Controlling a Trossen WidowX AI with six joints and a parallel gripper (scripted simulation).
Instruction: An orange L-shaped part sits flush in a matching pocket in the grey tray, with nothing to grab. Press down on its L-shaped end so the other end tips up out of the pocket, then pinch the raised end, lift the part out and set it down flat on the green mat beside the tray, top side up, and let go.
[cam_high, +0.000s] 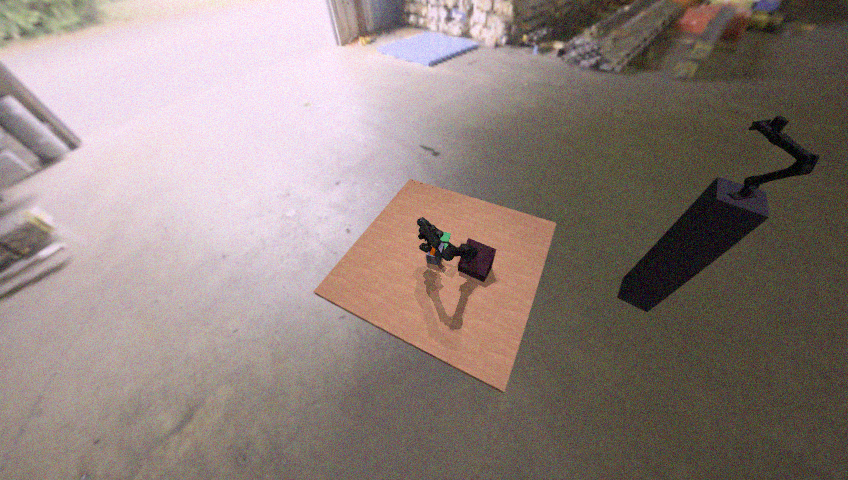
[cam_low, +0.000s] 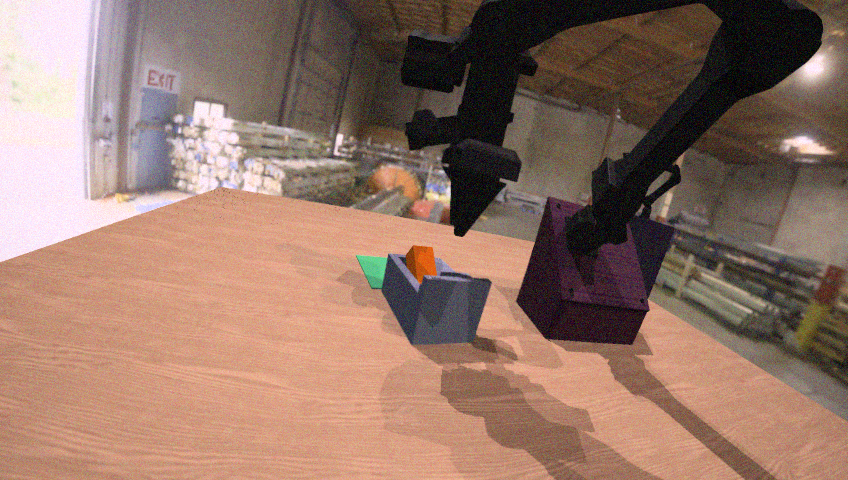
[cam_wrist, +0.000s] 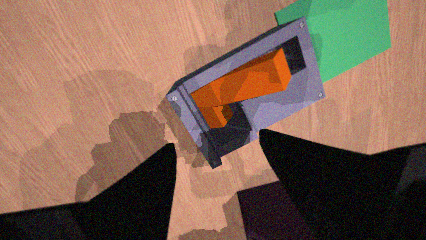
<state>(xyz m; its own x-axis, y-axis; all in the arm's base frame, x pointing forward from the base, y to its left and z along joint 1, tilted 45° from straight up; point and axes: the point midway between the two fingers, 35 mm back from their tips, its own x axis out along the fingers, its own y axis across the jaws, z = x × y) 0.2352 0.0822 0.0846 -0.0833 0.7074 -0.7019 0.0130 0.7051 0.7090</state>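
The orange L-shaped part lies 30 mm to the right of my gripper tip and 100 mm below it. The rest, counted from my gripper tip: green mat 60 mm ahead, 200 mm to the right, 160 mm below.
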